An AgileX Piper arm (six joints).
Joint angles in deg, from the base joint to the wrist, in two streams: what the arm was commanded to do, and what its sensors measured. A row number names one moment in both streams.
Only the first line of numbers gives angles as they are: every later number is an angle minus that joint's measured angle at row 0.
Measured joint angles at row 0:
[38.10, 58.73, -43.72, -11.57, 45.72, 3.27]
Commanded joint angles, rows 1 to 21:
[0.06, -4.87, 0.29, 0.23, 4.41, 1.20]
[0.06, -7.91, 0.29, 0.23, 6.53, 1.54]
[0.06, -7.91, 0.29, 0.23, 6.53, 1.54]
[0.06, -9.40, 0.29, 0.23, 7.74, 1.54]
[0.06, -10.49, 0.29, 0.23, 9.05, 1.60]
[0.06, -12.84, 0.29, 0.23, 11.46, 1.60]
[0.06, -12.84, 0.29, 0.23, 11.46, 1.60]
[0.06, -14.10, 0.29, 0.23, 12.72, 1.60]
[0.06, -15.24, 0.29, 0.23, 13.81, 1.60]
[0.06, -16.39, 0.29, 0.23, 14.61, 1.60]
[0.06, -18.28, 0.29, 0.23, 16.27, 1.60]
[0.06, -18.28, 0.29, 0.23, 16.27, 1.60]
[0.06, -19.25, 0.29, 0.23, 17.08, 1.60]
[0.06, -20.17, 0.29, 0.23, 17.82, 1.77]
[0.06, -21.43, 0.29, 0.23, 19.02, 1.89]
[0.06, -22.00, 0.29, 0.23, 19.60, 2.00]
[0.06, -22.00, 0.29, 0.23, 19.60, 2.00]
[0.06, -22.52, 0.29, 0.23, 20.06, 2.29]
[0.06, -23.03, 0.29, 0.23, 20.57, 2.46]
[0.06, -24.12, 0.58, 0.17, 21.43, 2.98]
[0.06, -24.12, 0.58, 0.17, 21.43, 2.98]
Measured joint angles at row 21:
[0.00, -22.46, 0.00, 0.00, 20.11, 1.89]
